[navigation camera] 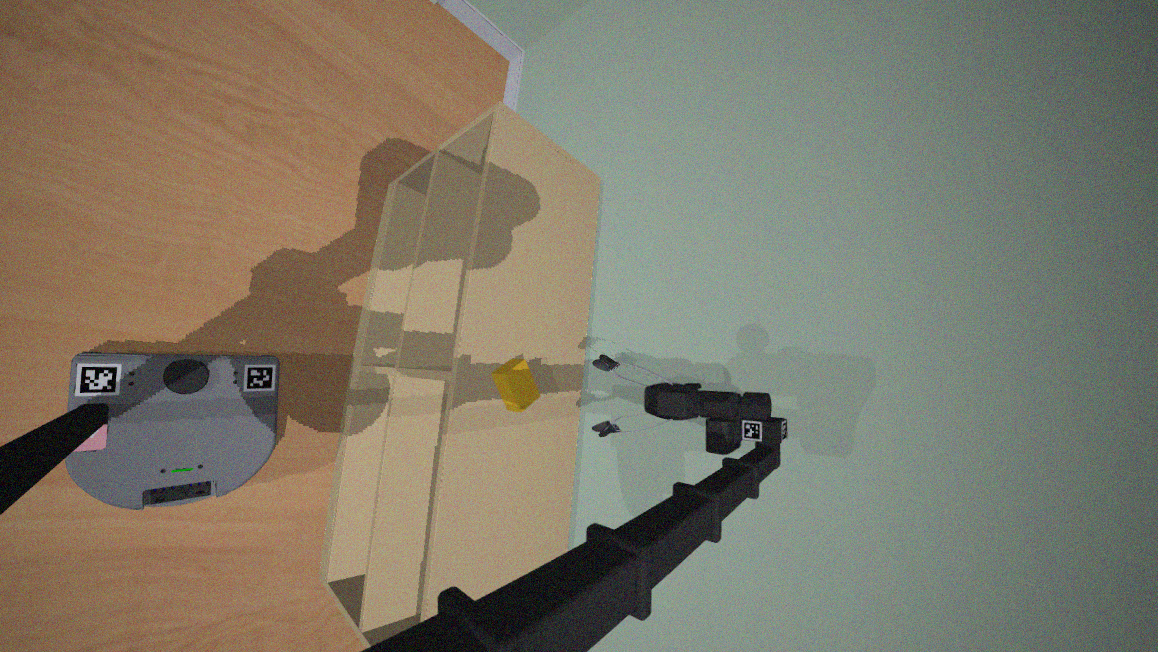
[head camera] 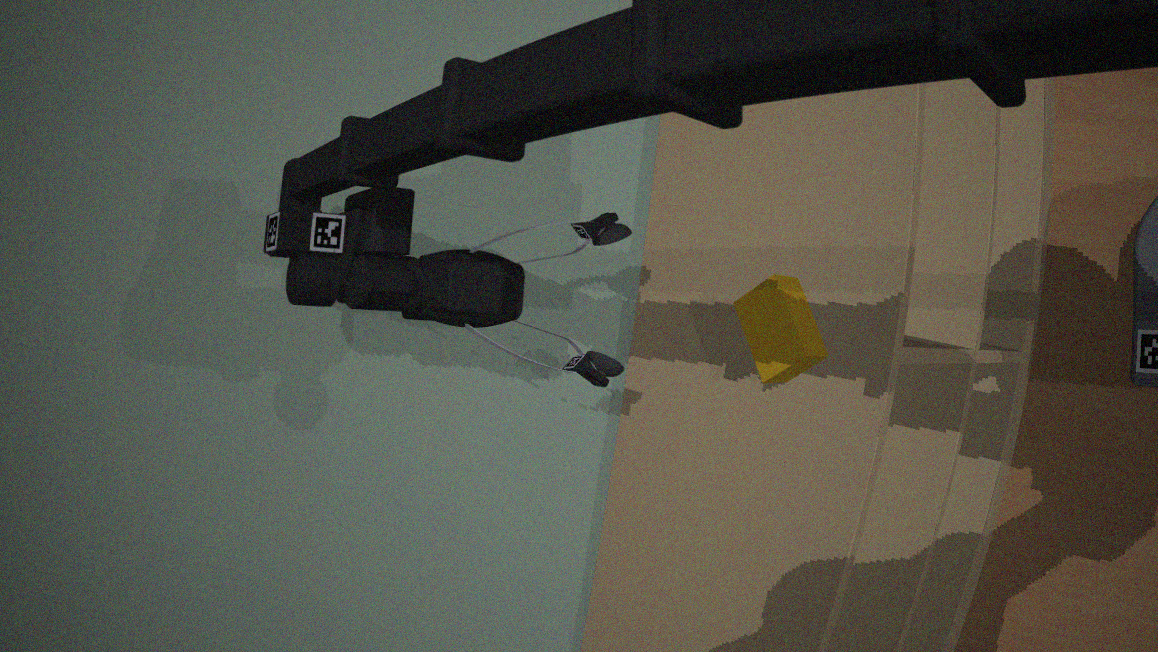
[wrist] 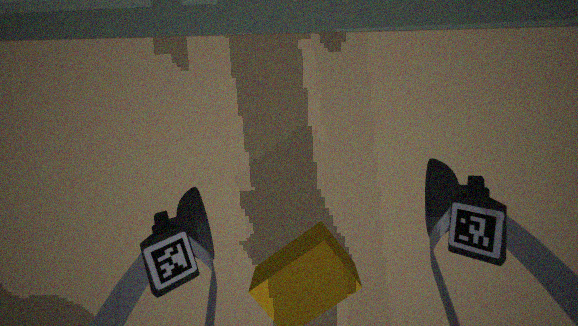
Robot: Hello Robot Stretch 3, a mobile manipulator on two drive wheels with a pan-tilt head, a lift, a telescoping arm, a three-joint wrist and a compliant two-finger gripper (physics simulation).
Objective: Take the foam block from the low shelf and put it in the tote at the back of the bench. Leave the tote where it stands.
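Pixels of known places: gripper, between the fingertips: (navigation camera: 594, 394) (head camera: 622, 300) (wrist: 313, 199); robot's base, origin of its link: (navigation camera: 187, 374).
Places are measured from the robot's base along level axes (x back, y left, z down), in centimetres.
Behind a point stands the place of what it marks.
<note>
The yellow foam block (head camera: 779, 330) @(x 0.1, y -49.2, z -65.5 cm) (navigation camera: 516, 384) @(x -0.1, y -48.8, z -65.5 cm) (wrist: 312, 285) @(x 1.0, y -51.0, z -65.5 cm) lies on the flat light-wood top of the low shelf unit (head camera: 713, 485) @(x -17.5, y -59.9, z -61.0 cm) (navigation camera: 518, 299) @(x -18.1, y -52.6, z -61.0 cm) (wrist: 100, 125) @(x -18.2, y -68.4, z -61.0 cm), turned at an angle. My gripper (head camera: 599, 298) @(x 2.3, y -62.4, z -74.5 cm) (navigation camera: 605, 396) @(x 2.3, y -62.4, z -74.5 cm) (wrist: 313, 199) @(x 2.3, y -62.4, z -74.5 cm) is open and empty. In the head and navigation views it shows on the wall side of the block, apart from it. In the wrist view the block lies beyond and between the spread fingers, low in the picture, partly cut off by the bottom edge. The tote and the bench do not show in these views.
A pale green wall (head camera: 243, 526) @(x -23.4, y -81.4, z -108.6 cm) (navigation camera: 931, 202) @(x -32.0, y -82.4, z -132.6 cm) stands along the shelf's back edge. Open compartments face my base (navigation camera: 174, 421) @(x 8.9, y 1.5, z -16.0 cm), which stands on the wood floor (navigation camera: 202, 161) @(x -53.1, y 1.7, z 0.0 cm). My black arm (head camera: 567, 89) @(x 9.2, y -29.0, z -109.7 cm) (navigation camera: 632, 566) @(x 9.1, y -22.7, z -109.9 cm) extends above the shelf. White skirting (navigation camera: 512, 85) @(x -122.6, y -91.1, z -5.5 cm) shows past the shelf's end.
</note>
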